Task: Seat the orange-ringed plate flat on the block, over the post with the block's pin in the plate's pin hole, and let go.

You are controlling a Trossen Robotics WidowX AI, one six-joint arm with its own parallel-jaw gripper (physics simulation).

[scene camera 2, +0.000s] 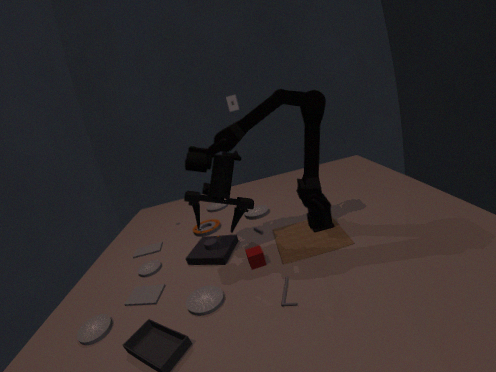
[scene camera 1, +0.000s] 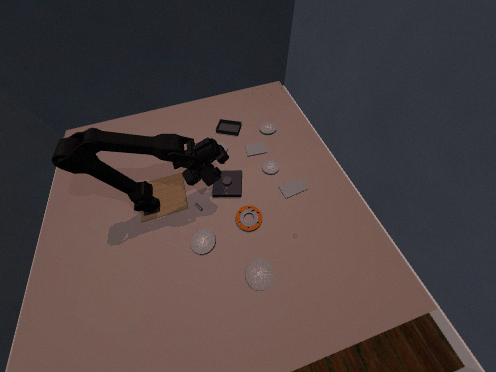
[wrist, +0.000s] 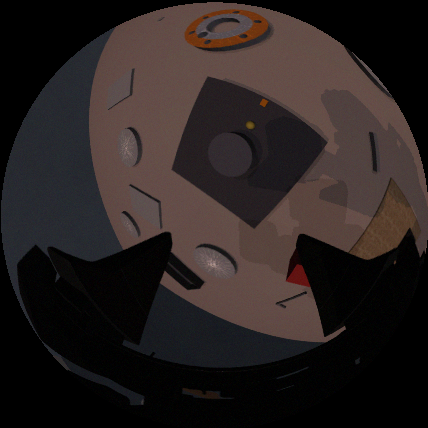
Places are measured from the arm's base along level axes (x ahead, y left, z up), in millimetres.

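Pixels of known places: gripper, fingertip midpoint: (scene camera 2: pixel 215 231) (wrist: pixel 237 240); arm's base at its link origin: (scene camera 2: pixel 321 225) (scene camera 1: pixel 151 206).
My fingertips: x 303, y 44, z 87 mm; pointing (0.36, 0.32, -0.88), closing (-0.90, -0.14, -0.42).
Note:
Ahead of a thing's pixels: the offset from my fingertips to its top centre. "pt": to the spot under its first point.
The orange-ringed plate {79 mm ahead, 217 mm right, 76 mm down} (scene camera 1: pixel 239 218) (scene camera 2: pixel 217 226) (wrist: pixel 227 44) lies flat on the table beside the block, apart from it. The dark square block {35 mm ahead, 37 mm right, 49 mm down} (scene camera 1: pixel 236 188) (scene camera 2: pixel 220 253) (wrist: pixel 200 125) has a round post {pt 32 mm ahead, 37 mm right, 49 mm down} (scene camera 1: pixel 226 180) (scene camera 2: pixel 211 242) (wrist: pixel 230 154) and a small yellow pin {pt 24 mm ahead, 66 mm right, 59 mm down} (wrist: pixel 250 125); an orange mark {pt 17 mm ahead, 91 mm right, 64 mm down} (wrist: pixel 264 102) is near one edge. The post and pin are bare. My gripper (scene camera 2: pixel 215 230) (wrist: pixel 237 240) is open and empty, with its fingertips above the table near the block. In the scene camera 1 view its fingertips are hard to make out.
A red cube {95 mm back, 66 mm left, 49 mm down} (scene camera 2: pixel 256 257) (wrist: pixel 299 276) stands near the block. A wooden board (scene camera 1: pixel 171 196) (scene camera 2: pixel 310 242) lies by the arm's base. A dark tray {121 mm ahead, 303 mm left, 64 mm down} (scene camera 1: pixel 229 127) (scene camera 2: pixel 157 345), several pale discs, two flat tiles, a short bar {110 mm back, 105 mm right, 79 mm down} (scene camera 1: pixel 198 206) and an L-shaped rod {161 mm back, 200 mm left, 83 mm down} (scene camera 2: pixel 285 292) lie around.

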